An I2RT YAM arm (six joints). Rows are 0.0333 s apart.
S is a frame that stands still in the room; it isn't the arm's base.
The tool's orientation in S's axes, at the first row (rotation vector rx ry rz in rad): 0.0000 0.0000 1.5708
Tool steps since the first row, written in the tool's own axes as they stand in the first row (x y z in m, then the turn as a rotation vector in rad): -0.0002 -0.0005 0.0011 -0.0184 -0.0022 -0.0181; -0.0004 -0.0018 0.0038 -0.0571 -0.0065 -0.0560; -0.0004 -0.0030 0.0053 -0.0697 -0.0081 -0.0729; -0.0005 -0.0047 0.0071 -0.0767 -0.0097 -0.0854; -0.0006 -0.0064 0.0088 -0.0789 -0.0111 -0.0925
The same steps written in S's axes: 0.0005 -0.0002 0.0011 0.0022 -0.0184 -0.0181; 0.0018 -0.0004 0.0038 0.0065 -0.0571 -0.0560; 0.0030 -0.0004 0.0053 0.0081 -0.0697 -0.0729; 0.0047 -0.0005 0.0071 0.0097 -0.0767 -0.0854; 0.0064 -0.0006 0.0088 0.0111 -0.0789 -0.0925
